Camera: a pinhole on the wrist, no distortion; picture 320 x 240 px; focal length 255.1 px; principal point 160.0 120.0 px. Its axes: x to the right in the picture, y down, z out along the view. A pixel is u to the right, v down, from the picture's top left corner.
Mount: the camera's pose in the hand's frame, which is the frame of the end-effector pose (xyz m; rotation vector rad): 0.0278 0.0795 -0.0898 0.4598 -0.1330 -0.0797
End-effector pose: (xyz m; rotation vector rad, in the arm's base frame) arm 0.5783 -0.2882 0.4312 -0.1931 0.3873 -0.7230
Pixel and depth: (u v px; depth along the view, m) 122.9 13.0 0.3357
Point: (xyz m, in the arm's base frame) 0.4700 -0.3696 0.6367
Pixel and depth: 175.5 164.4 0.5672
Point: 0.7053 -0.3208 0.8820
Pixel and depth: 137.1 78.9 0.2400
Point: 0.5651 -0.3061 0.5515
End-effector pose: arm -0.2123 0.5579 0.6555 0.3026 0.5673 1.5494
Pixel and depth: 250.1 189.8 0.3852
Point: -0.0488 0.7194 0.8970
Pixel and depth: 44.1 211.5 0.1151
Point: -0.2575 0.5253 0.7200
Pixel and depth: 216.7 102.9 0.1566
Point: -0.1882 0.6042 0.6890
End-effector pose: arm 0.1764 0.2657 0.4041 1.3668 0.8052 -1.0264
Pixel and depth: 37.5 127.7 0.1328
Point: 0.1829 0.2467 0.4681
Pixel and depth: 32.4 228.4 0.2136
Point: 0.1954 0.1439 0.5402
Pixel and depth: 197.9 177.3 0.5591
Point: 0.0801 -0.2010 0.3841
